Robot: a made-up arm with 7 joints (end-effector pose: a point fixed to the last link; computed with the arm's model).
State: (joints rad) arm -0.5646 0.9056 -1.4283 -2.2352 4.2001 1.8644 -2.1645
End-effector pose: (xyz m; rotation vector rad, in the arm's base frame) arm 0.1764 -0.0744 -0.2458 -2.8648 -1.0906 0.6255
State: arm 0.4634 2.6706 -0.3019 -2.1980 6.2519 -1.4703 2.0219
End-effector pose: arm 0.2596 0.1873 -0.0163 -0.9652 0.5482 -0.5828
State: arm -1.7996 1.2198 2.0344 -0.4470 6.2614 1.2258 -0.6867
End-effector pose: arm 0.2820 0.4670 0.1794 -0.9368 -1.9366 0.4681
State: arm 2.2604 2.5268 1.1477 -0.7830 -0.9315 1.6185 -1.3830
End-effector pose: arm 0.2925 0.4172 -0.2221 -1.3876 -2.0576 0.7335
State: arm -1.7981 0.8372 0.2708 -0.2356 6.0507 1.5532 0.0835
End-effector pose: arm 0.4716 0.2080 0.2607 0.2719 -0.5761 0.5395
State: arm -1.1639 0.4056 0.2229 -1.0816 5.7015 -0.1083 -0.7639
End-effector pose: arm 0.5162 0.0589 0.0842 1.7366 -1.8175 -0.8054
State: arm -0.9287 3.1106 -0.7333 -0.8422 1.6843 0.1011 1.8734
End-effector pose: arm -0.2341 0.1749 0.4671 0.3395 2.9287 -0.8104
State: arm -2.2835 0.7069 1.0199 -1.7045 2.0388 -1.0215 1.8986
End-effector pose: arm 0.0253 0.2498 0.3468 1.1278 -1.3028 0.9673
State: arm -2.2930 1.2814 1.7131 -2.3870 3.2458 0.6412 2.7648
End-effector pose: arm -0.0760 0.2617 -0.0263 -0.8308 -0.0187 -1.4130
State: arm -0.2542 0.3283 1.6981 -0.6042 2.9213 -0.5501 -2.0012
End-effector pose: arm 0.1172 0.3255 -0.4501 -0.0494 -0.5390 2.5869
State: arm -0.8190 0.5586 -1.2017 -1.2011 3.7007 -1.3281 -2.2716
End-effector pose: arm 0.4140 -0.0744 -0.2905 0.4210 -0.2682 -0.1239
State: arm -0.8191 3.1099 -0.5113 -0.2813 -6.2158 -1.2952 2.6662
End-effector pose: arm -0.3310 0.0954 0.4634 0.4595 -2.2316 0.0493
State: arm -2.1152 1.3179 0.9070 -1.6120 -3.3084 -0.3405 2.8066
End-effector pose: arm -0.1229 0.3239 0.2802 -0.9825 2.1136 -1.3142
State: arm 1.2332 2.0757 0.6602 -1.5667 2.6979 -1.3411 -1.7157
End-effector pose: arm 0.3094 0.3290 -0.0442 1.7696 -1.1867 -0.1143
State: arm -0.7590 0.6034 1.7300 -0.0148 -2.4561 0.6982 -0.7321
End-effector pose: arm 0.3816 0.2763 -0.3282 0.9508 0.4852 -1.0278
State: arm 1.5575 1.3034 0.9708 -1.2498 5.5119 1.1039 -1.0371
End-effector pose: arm -0.0425 0.5026 0.0088 1.3121 2.1897 -0.9577
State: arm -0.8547 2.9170 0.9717 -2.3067 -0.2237 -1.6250 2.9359
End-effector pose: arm -0.0734 -0.1955 0.2069 0.8878 -0.1987 -1.2600
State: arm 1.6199 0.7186 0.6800 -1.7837 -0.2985 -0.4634 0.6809
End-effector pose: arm -0.1889 0.3445 -0.1255 0.5805 -0.6757 -0.3537
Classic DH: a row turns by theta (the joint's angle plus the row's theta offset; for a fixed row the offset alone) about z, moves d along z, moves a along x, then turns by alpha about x. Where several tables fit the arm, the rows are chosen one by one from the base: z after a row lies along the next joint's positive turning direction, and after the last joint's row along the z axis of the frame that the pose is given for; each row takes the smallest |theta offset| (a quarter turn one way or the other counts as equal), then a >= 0, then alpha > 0; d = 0 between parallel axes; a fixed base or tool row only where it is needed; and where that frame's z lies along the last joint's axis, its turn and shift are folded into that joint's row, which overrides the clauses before.
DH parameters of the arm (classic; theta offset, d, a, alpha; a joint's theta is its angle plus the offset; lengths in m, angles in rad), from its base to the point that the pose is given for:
base (fixed): 0 0 0 -1.2217
joint 1: 1.5708 0 0 1.5708
joint 2: 1.2217 0 0 -1.5708
joint 3: -1.5708 -0.2927 0.0329 -1.5708
joint 4: 0 0 -0.034 1.5708
joint 5: 0 -0.281 0 -1.5708
joint 6: 0 0 0 1.5708
joint 7: 0 0 0 0

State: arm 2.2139 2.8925 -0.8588 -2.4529 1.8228 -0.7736 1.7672
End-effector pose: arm -0.1099 0.2295 -0.0354 0.8721 0.7302 1.7167
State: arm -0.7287 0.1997 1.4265 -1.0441 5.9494 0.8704 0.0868
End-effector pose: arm 0.3582 0.2913 -0.2616 0.0296 -0.7022 1.1942
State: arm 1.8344 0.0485 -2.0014 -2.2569 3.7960 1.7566 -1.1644
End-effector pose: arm -0.0298 -0.3039 0.0230 0.7609 0.5433 -1.5221
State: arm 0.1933 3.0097 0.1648 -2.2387 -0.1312 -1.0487 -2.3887
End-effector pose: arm 0.2946 -0.0068 0.0985 0.0771 0.2964 0.5682
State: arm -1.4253 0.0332 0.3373 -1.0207 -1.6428 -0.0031 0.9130
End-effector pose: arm 0.5014 -0.1195 0.1368 0.5537 -2.3292 -0.4264
